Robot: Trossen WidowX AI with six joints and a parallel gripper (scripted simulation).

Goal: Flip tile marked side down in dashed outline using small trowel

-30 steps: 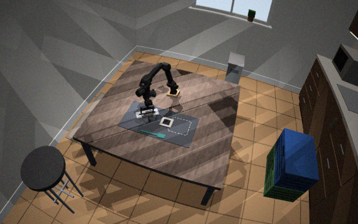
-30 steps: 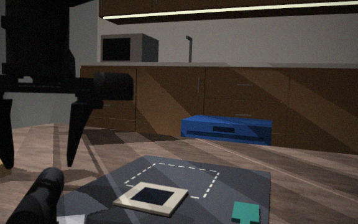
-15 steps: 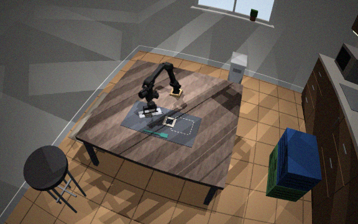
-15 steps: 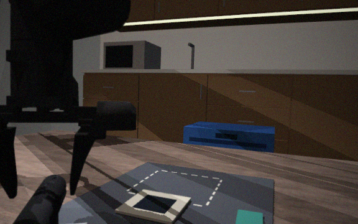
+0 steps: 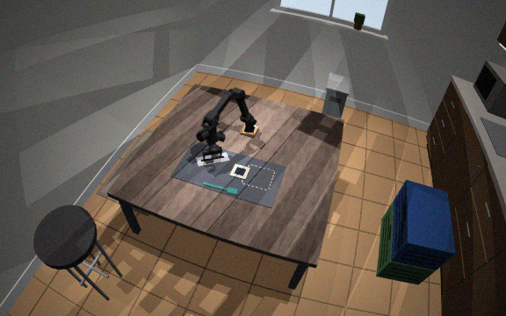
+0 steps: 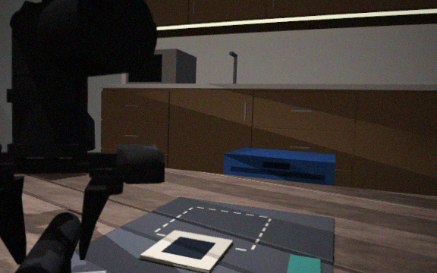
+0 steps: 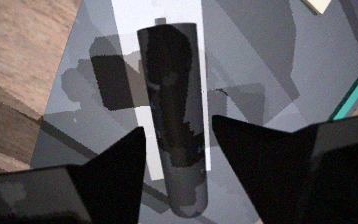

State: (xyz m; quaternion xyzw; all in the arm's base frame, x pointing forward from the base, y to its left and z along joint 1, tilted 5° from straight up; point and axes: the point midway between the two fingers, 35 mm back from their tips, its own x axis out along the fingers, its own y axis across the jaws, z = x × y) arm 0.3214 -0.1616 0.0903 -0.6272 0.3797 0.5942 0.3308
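My gripper tip is now 30 mm above the trowel, 20 mm to the right of it and 10 mm past it. The rest, counted from my gripper tip: tile: 190 mm to the left, 60 mm below, 60 mm ahead; then grey mat: 130 mm to the left, 80 mm below, 80 mm ahead; then teal tool: 220 mm ahead, 130 mm to the left, 60 mm below.
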